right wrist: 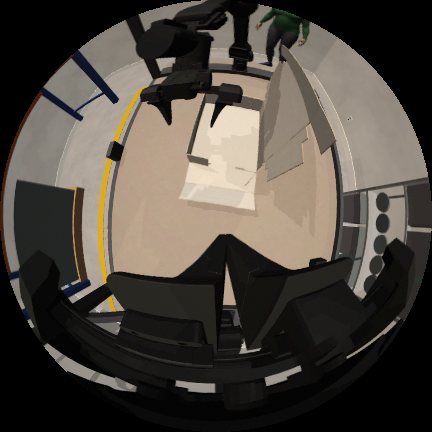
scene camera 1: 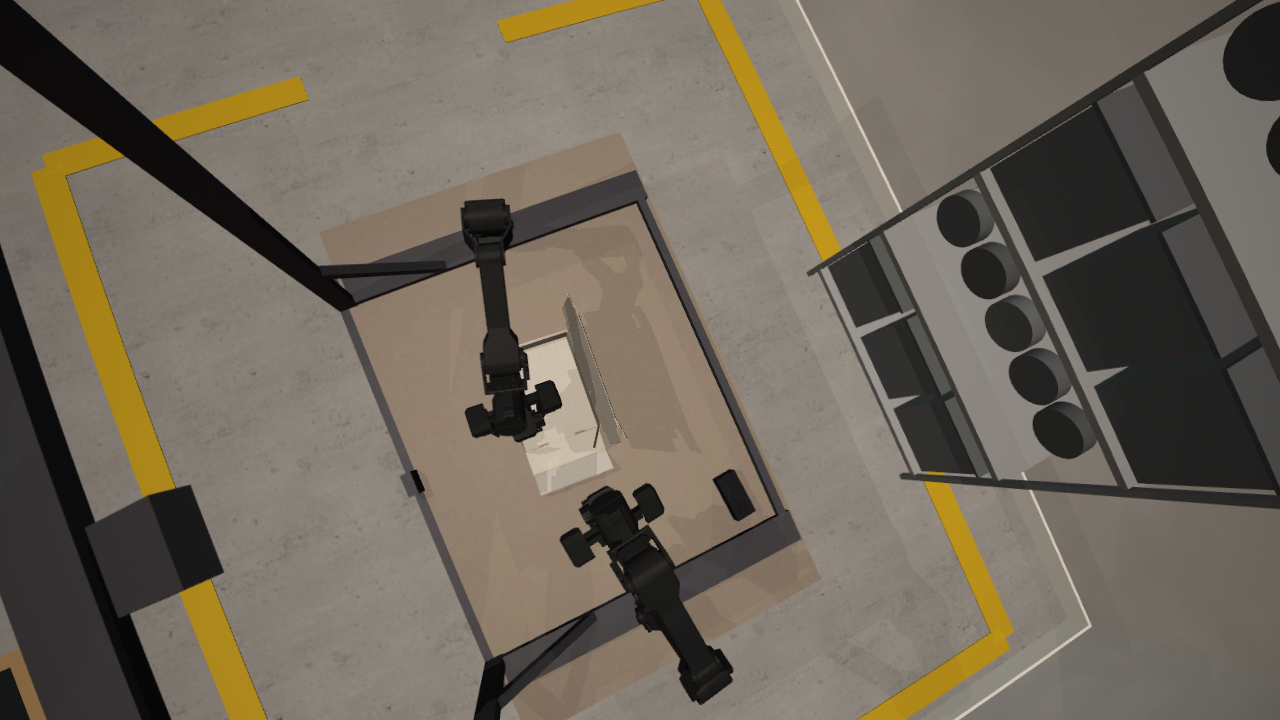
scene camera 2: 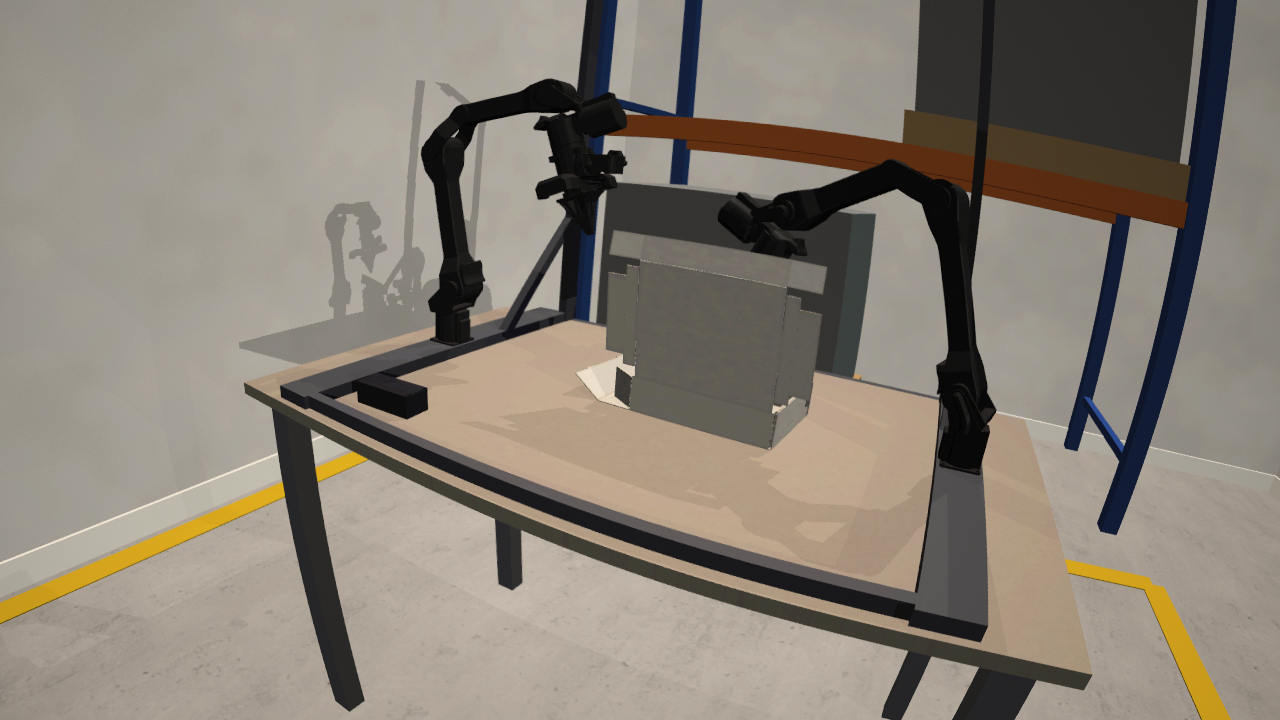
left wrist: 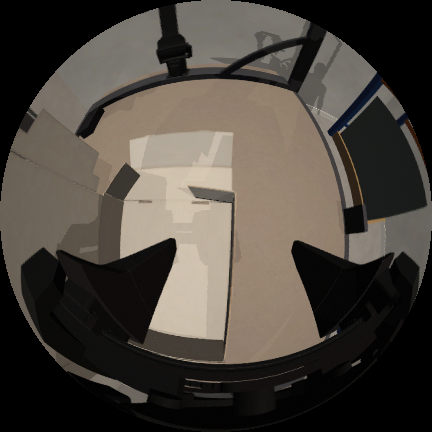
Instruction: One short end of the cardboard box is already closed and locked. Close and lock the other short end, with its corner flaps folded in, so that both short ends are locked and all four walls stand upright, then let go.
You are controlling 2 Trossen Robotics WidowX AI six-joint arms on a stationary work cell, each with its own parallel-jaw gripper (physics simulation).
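Frame: origin at the left arm's base, x ahead, y left, z up, level; centimetres.
Seen in the pictures: left gripper, fingertip midpoint: (right wrist: pixel 189 124) (left wrist: pixel 236 246); right gripper, fingertip midpoint: (right wrist: pixel 224 239) (scene camera 2: pixel 590 234); left arm's base at its link origin: (right wrist: pixel 238 67) (scene camera 1: pixel 493 235) (scene camera 2: pixel 959 463); right arm's base at its link origin: (right wrist: pixel 222 317) (scene camera 2: pixel 451 340) (left wrist: pixel 177 73).
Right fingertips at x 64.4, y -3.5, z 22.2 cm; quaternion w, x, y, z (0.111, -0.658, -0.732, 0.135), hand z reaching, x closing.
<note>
Offsets run from my right fingertips to a thing's top centre. "*": to the spot under its first point.
The cardboard box's pale floor @(* dx -27.0, dy +4.6, dz -24.0 cm) (scene camera 1: pixel 559 380) (left wrist: pixel 175 280) (right wrist: pixel 227 130) lies on the table. Its big lid panel @(* dx -25.3, dy +10.0, dz -10.8 cm) (scene camera 2: pixel 707 340) (left wrist: pixel 50 200) (right wrist: pixel 287 115) stands upright along one long side. The far short end @(* dx -36.9, dy -1.2, dz -22.9 cm) (left wrist: pixel 185 340) (right wrist: pixel 250 104) stands upright. The other short end @(* dx -5.7, dy -0.3, dz -21.9 cm) (scene camera 1: pixel 577 474) (left wrist: pixel 180 150) (right wrist: pixel 218 196) is folded outward, low. One corner flap @(* dx -14.6, dy -6.3, dz -20.7 cm) (left wrist: pixel 212 193) (right wrist: pixel 199 159) turns inward across that end; the lid-side corner flap @(* dx -11.5, dy +6.9, dz -21.4 cm) (left wrist: pixel 124 181) (scene camera 2: pixel 622 385) points outward. My left gripper (scene camera 1: pixel 512 409) (left wrist: pixel 236 246) (right wrist: pixel 189 124) is open and empty above the outer long wall. My right gripper (scene camera 1: pixel 612 524) (right wrist: pixel 224 239) (scene camera 2: pixel 588 231) is shut, empty, high beyond the open end.
A black block @(dx +14.2, dy +31.5, dz -20.6 cm) (scene camera 1: pixel 733 494) (scene camera 2: pixel 392 395) lies near a table corner. Dark frame rails (scene camera 1: pixel 707 353) (scene camera 2: pixel 608 546) edge the table. A small dark block @(dx -18.6, dy -33.3, dz -18.4 cm) (scene camera 1: pixel 416 481) (left wrist: pixel 355 219) sits at the opposite rail. A person in green (right wrist: pixel 287 25) stands beyond the table in the right wrist view.
</note>
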